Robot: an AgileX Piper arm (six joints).
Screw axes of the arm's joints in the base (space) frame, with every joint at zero. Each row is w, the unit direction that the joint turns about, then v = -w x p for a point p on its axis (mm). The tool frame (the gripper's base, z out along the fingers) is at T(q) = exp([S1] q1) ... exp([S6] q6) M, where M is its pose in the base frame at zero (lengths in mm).
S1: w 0 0 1 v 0 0 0
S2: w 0 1 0 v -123 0 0
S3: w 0 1 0 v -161.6 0 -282.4
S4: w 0.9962 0 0.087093 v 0 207.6 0
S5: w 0 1 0 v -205.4 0 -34.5
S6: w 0.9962 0 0.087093 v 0 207.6 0
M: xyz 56.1 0 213.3 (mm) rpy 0 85.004 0 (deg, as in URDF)
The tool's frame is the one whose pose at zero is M.
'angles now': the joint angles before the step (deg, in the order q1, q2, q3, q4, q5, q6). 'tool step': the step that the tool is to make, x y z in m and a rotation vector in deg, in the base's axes. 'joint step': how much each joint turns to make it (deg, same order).
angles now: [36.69, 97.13, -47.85, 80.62, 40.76, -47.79]
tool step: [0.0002, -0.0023, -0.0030, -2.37, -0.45, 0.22]
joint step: [0.00, 0.01, -0.01, -3.23, -1.13, 1.99]
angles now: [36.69, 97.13, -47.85, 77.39, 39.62, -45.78]
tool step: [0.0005, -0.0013, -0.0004, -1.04, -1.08, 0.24]
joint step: [0.00, -0.19, 0.00, -1.40, -0.85, 0.22]
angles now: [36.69, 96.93, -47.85, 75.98, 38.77, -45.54]
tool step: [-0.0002, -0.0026, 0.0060, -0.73, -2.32, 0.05]
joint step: [0.01, -1.48, 0.01, -1.95, -1.27, 0.62]
